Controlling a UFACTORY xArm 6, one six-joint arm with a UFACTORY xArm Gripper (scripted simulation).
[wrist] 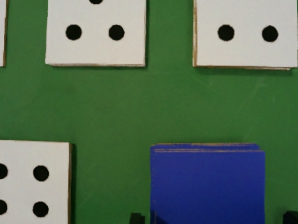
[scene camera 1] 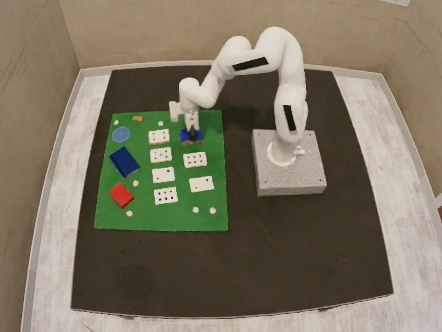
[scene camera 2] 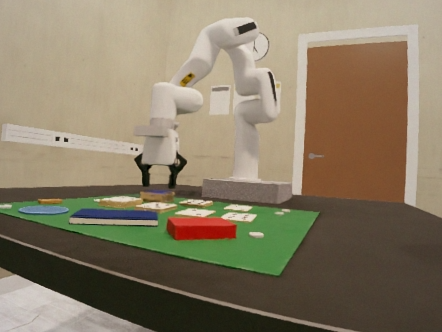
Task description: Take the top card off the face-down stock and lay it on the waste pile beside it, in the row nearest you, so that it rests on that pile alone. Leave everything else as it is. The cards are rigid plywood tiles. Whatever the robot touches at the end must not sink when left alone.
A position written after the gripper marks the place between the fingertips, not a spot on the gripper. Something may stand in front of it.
In view: the gripper (scene camera 2: 158, 187) and a red block (scene camera 2: 181, 228).
The wrist view misses the red block: it is out of frame.
